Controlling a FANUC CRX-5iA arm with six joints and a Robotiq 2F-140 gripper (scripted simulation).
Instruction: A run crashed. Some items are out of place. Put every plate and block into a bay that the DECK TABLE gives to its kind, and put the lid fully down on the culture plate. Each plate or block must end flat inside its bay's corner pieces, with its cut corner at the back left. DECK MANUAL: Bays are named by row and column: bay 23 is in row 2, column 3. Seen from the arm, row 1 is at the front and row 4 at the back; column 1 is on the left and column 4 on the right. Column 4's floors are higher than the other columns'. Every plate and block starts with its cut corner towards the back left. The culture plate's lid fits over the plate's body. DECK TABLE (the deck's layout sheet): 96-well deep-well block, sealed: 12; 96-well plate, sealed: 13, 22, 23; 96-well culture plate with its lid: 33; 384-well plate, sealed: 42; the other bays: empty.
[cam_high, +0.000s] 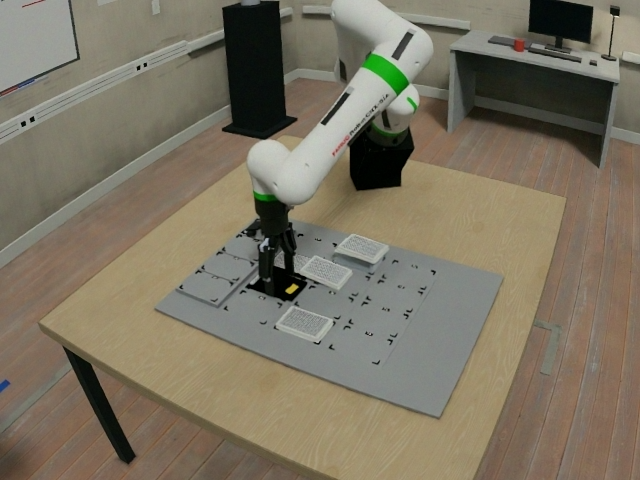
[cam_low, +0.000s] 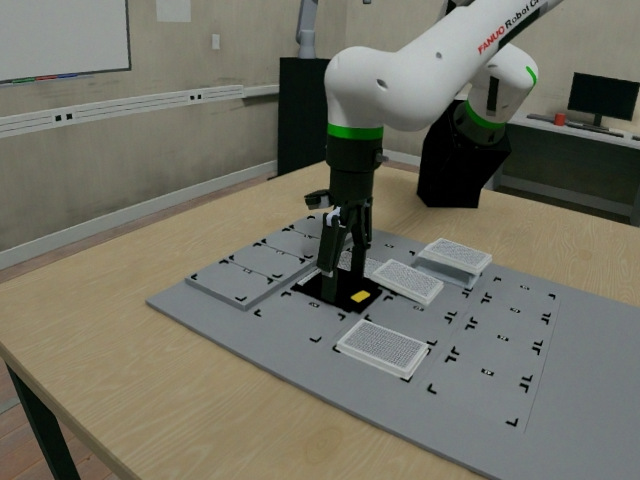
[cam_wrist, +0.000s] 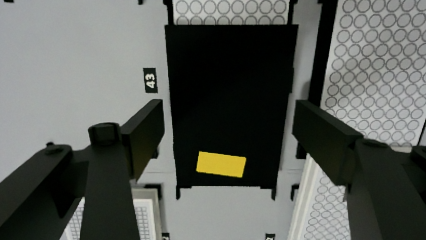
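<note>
My hand is 20 mm above the lid. From my hand the other things lie so: 384-well plate: 100 mm ahead, 150 mm to the left, 30 mm below; then bay label 43: 60 mm ahead, 20 mm to the right, 40 mm below; then 96-well plate: 110 mm behind, 30 mm to the right, 30 mm below.
</note>
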